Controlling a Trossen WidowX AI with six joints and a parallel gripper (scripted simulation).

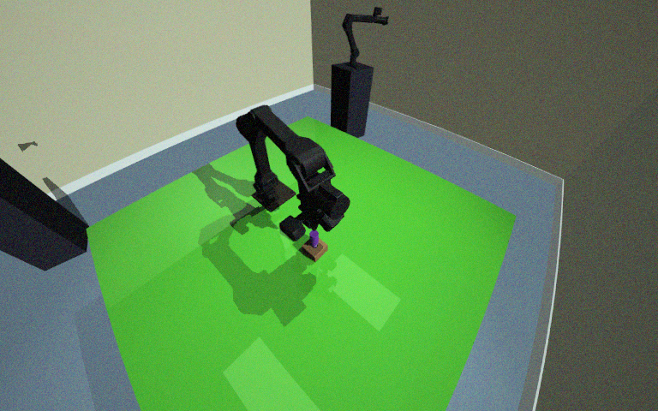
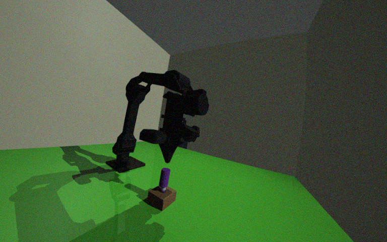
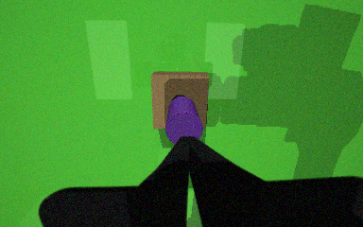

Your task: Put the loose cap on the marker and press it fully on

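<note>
The purple cap is 5 cm below my gripper tip.
</note>
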